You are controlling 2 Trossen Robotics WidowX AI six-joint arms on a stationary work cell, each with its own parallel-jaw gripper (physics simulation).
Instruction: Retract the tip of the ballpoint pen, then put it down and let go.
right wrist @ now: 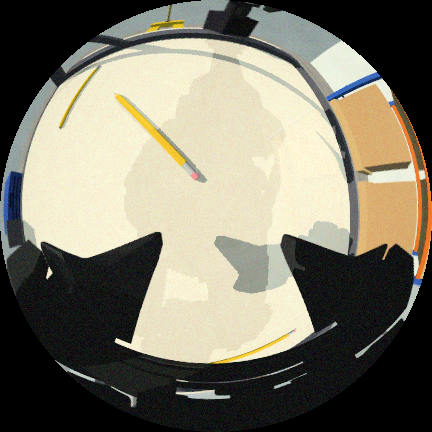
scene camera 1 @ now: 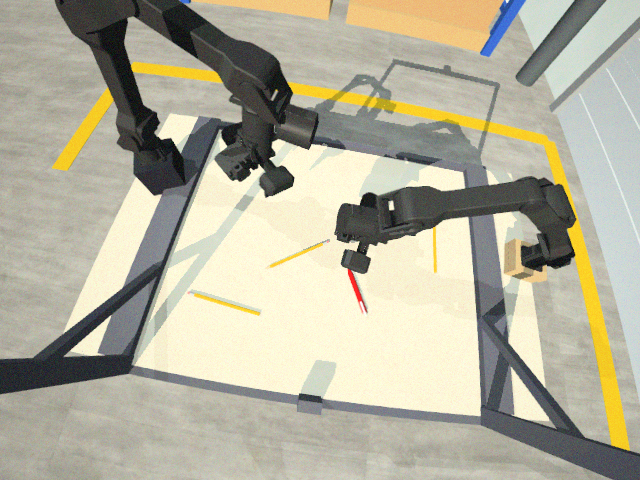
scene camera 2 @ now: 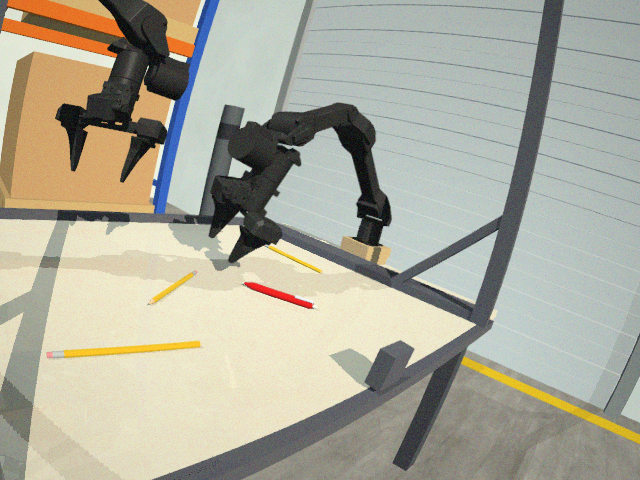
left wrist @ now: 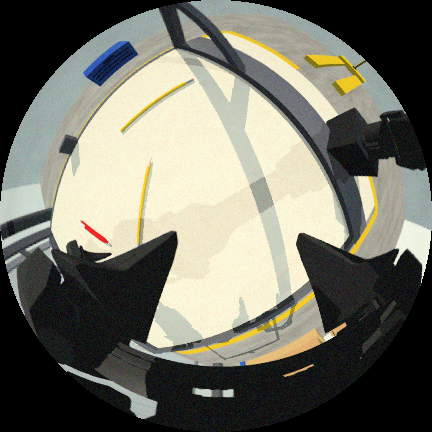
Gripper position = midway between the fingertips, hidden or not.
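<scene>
My left gripper (scene camera 2: 96, 176) is open and holds nothing; I see that gripper in scene camera 1 (scene camera 1: 255, 183) and in the left wrist view (left wrist: 240, 238) too. My right gripper (scene camera 2: 219, 249) is also visible, and the views from scene camera 1 (scene camera 1: 350, 236) and from the right wrist (right wrist: 224, 240) show this gripper as well. As for the things, there is a tan block (scene camera 1: 512, 250), which I can find in scene camera 2 (scene camera 2: 377, 254) too. I also see a small block (scene camera 2: 391, 360).
</scene>
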